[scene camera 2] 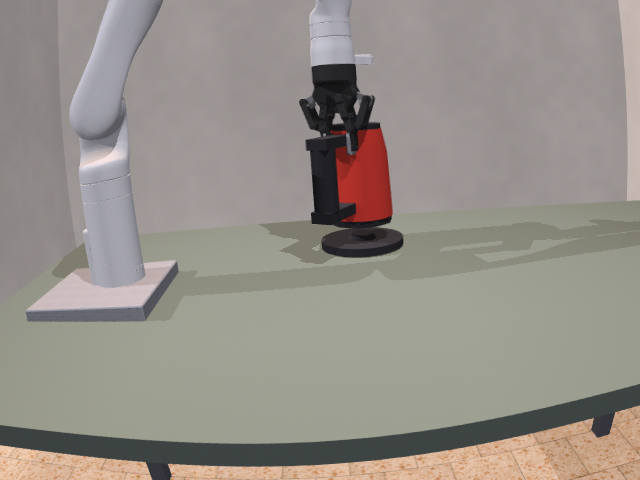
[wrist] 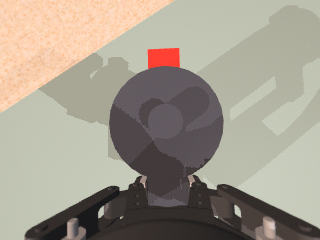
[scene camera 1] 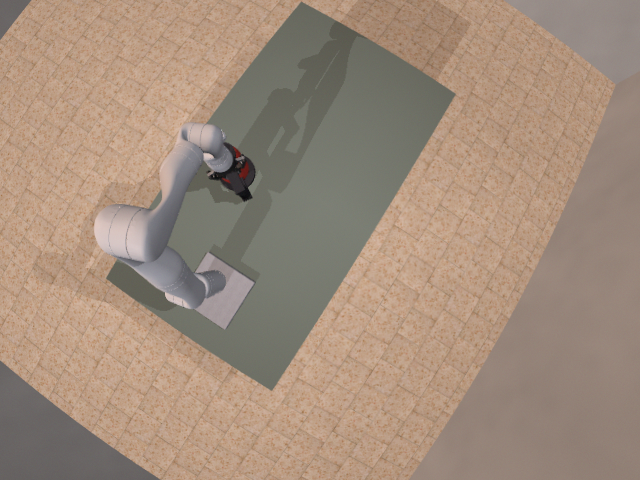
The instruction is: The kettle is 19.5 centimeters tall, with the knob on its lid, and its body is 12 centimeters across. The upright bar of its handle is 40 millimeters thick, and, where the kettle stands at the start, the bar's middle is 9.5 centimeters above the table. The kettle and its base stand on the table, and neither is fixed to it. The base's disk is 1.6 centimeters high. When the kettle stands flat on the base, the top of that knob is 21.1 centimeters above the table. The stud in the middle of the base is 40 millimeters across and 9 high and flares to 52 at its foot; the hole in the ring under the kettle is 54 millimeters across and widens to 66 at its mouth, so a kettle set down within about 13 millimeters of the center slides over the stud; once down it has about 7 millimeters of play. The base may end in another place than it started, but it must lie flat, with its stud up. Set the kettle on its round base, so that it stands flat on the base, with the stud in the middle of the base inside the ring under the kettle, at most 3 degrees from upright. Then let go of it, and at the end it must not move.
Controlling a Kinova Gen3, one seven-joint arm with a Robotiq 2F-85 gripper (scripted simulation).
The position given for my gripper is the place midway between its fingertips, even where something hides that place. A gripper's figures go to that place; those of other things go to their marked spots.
Scene:
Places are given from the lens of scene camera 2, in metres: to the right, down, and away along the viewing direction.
my gripper (scene camera 2: 340, 154): 0.03, -0.14, 0.90
black round base (scene camera 2: 361, 242): 0.07, 0.00, 0.96

